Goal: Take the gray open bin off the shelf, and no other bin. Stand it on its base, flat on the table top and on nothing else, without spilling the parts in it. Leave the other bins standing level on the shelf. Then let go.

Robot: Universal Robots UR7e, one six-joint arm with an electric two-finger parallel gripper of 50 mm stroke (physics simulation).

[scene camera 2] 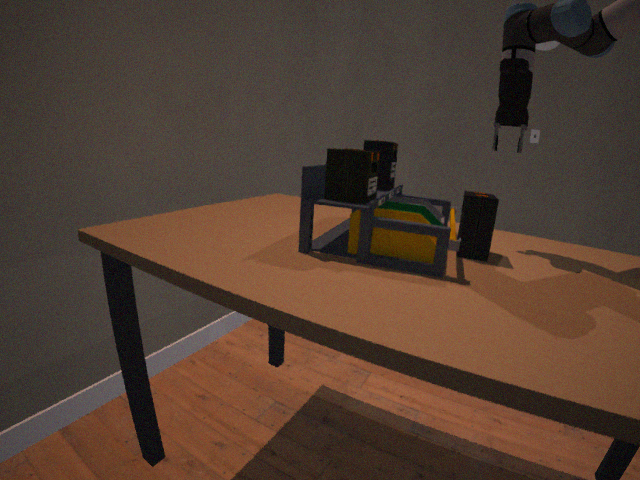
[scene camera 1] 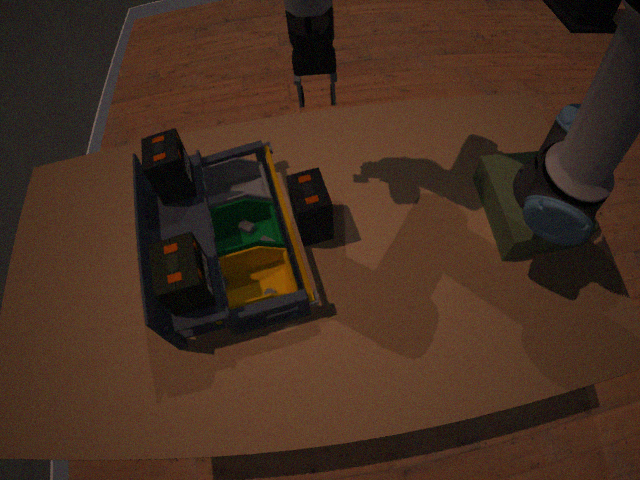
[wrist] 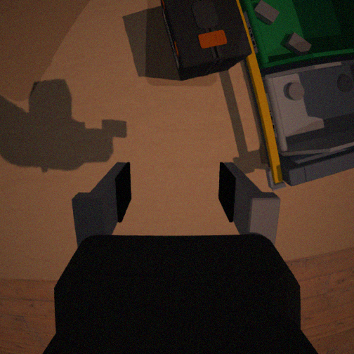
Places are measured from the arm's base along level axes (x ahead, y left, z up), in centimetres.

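Pixels of known places: gripper, fingertip midpoint: (scene camera 2: 506, 151) (scene camera 1: 317, 102).
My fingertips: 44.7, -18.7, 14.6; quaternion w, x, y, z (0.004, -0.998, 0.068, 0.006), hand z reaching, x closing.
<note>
Behind a point stands the place of what it marks, as x, y, z.
The gray open bin (scene camera 1: 235, 180) {64.5, -20.7, -7.1} (wrist: 307, 127) stands in the lower tier of the dark gray shelf (scene camera 1: 268, 304) {59.2, 12.7, 0.3} (scene camera 2: 365, 232) {66.5, 14.6, -2.4} (wrist: 320, 170), at the far end of the row; rounded parts show in it in the wrist view. The green bin (scene camera 1: 263, 211) {58.8, -10.3, -5.8} (wrist: 280, 32) is beside it, then the yellow bin (scene camera 1: 248, 266) {63.1, 1.6, -6.3} (scene camera 2: 403, 245) {60.3, 11.0, -4.5}. All look level. My gripper (scene camera 1: 317, 104) {44.7, -18.7, 14.6} (scene camera 2: 507, 150) {44.7, -18.7, 14.6} (wrist: 174, 180) is open and empty, pointing down. It hangs high above the table's far side, off to the side of the gray bin.
A yellow bar (scene camera 1: 289, 217) {53.4, -5.2, -1.8} (wrist: 265, 120) runs along the shelf's front. A tall black box (scene camera 1: 315, 217) {48.5, -1.9, 2.1} (scene camera 2: 478, 224) {48.4, -2.0, -0.8} (wrist: 192, 50) stands on the table before the green bin. Two black boxes (scene camera 1: 173, 175) {73.3, -11.4, 10.1} (scene camera 1: 180, 273) {71.2, 9.8, 11.6} (scene camera 2: 348, 175) {71.5, 12.4, 6.9} (scene camera 2: 386, 160) {72.2, -11.5, 9.4} stand on the upper tier behind the bins.
</note>
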